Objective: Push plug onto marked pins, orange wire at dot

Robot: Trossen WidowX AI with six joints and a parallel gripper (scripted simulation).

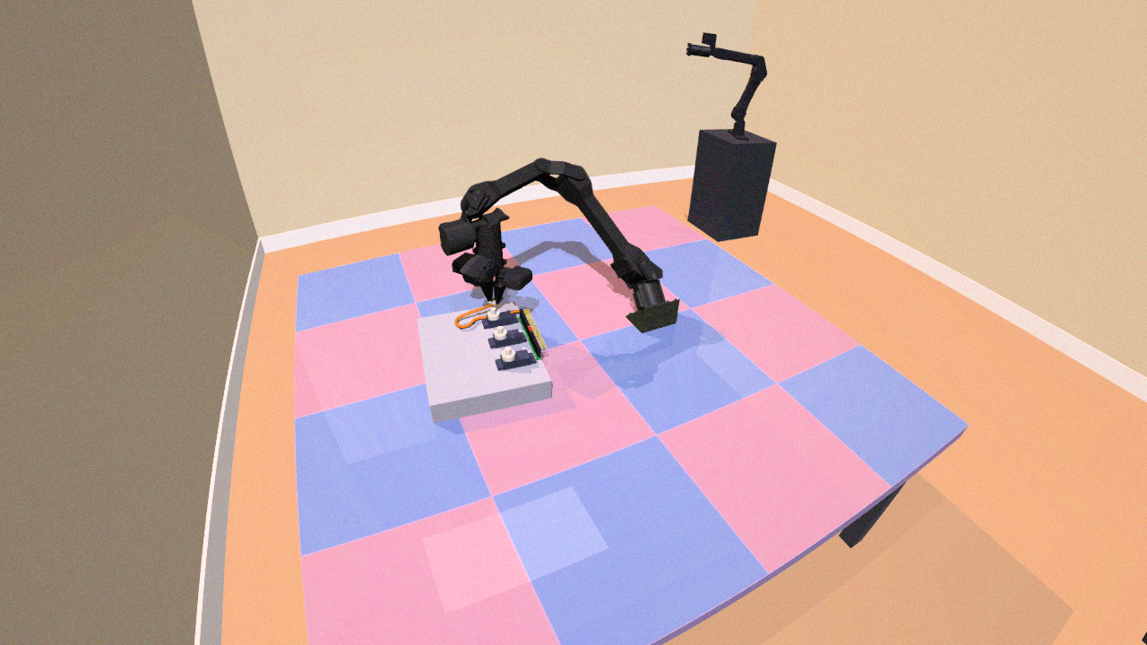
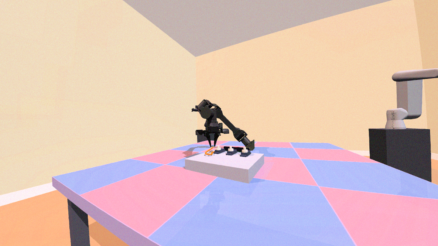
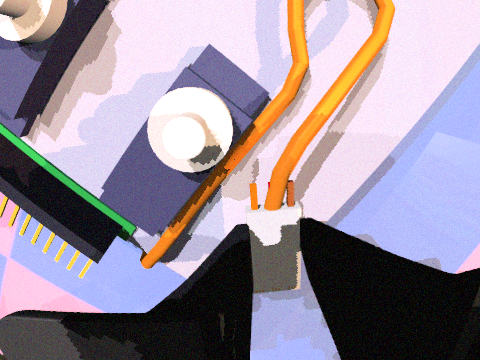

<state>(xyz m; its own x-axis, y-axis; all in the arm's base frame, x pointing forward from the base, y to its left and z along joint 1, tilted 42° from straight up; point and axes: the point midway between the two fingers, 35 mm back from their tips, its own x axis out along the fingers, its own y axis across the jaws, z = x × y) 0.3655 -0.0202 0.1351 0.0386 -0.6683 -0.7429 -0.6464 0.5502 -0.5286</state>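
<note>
Now: gripper tip 5 cm past the red band and 13 cm to the right of it. Also, from my gripper tip: pale holder block (11 cm ahead, 11 cm to the left, 5 cm below); green band (4 cm behind, 12 cm to the left, 3 cm below); pin header (5 cm behind, 12 cm to the left, 1 cm below).
</note>
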